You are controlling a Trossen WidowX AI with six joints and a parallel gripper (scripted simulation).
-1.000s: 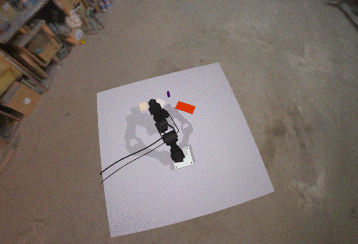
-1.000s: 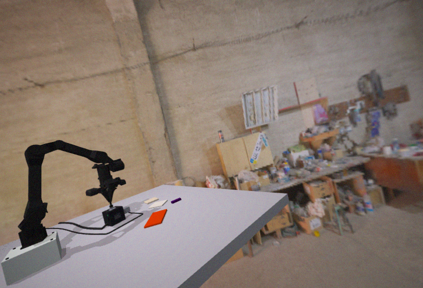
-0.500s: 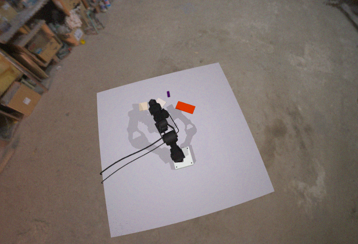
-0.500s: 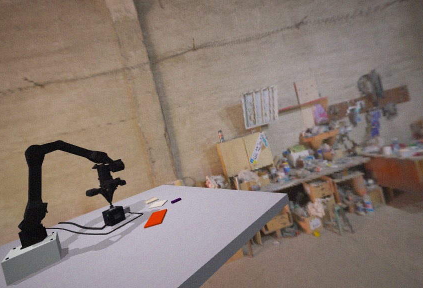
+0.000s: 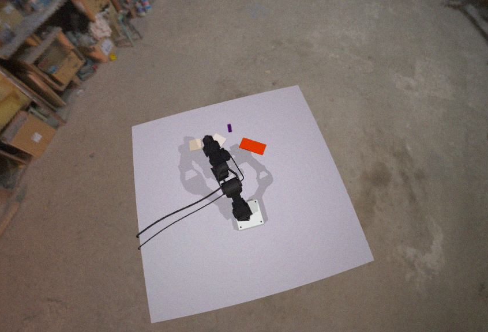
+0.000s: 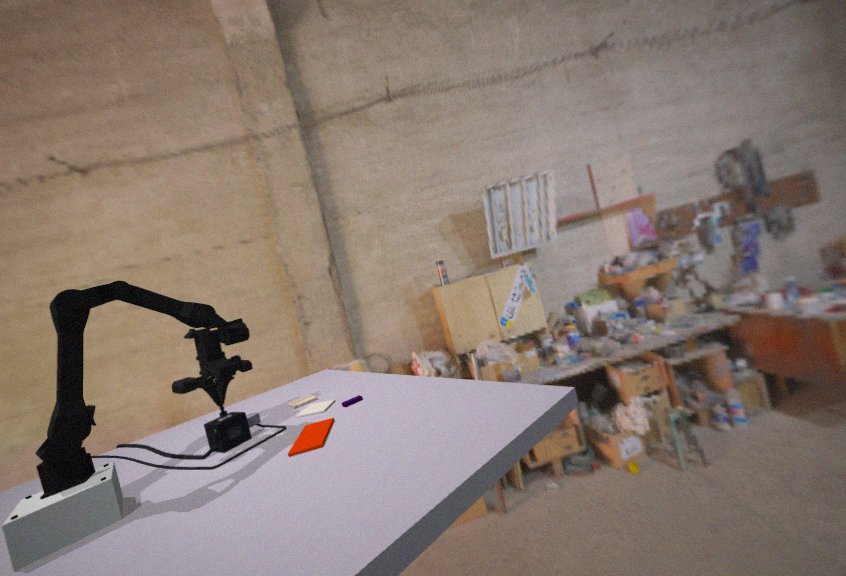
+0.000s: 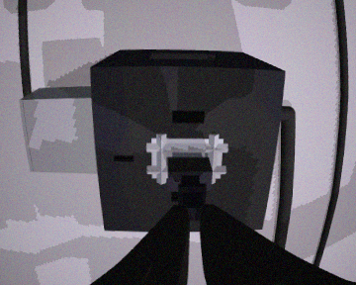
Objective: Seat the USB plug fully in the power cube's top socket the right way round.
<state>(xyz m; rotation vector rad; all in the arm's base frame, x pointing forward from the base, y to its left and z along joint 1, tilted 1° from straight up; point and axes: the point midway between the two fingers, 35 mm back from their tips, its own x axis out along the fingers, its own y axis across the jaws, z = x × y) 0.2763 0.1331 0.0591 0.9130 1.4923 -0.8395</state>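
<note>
The dark USB plug is 20 mm below my gripper tip. Round my gripper tip: grey-framed socket: 40 mm below; then small purple piece: 340 mm ahead, 110 mm below, 70 mm to the right; then orange flat slab: 220 mm to the right, 180 mm ahead, 110 mm below.
</note>
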